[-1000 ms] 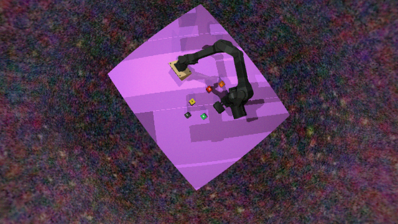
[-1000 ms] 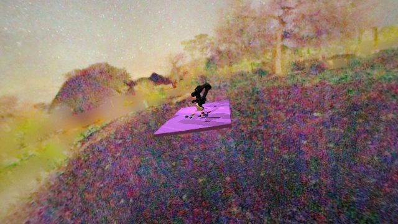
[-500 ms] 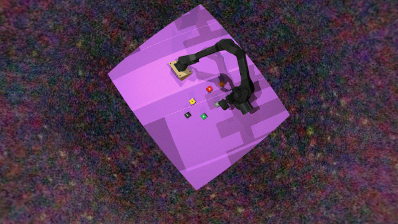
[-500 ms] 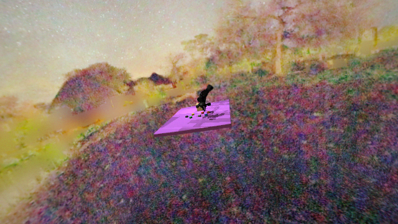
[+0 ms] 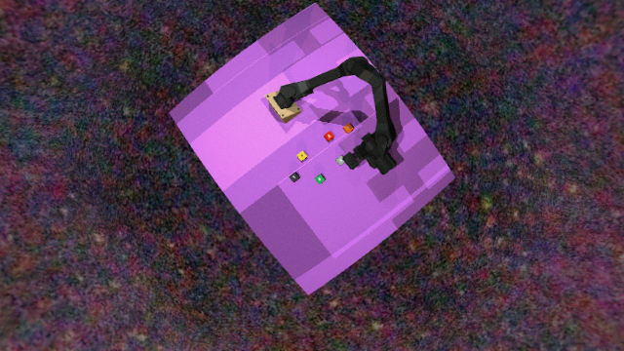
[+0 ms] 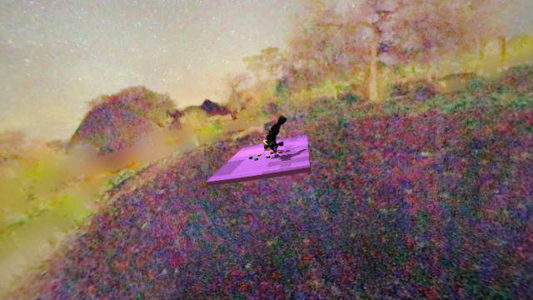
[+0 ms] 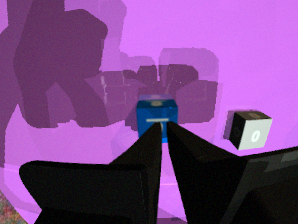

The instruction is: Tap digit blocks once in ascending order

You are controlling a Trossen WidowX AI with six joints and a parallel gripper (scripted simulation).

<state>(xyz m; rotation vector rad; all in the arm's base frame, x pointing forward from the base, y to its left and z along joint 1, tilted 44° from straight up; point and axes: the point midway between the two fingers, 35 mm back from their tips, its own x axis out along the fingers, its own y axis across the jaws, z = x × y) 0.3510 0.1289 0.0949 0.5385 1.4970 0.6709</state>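
The blue block lies 2 cm below my gripper tip and 1 cm behind it. From my gripper tip the other things lie so: red block: 13 cm behind, 7 cm to the right, 2 cm below; then orange block: 11 cm behind, 2 cm to the left, 2 cm below; then grey block: 9 cm to the right, 2 cm below, 1 cm behind.
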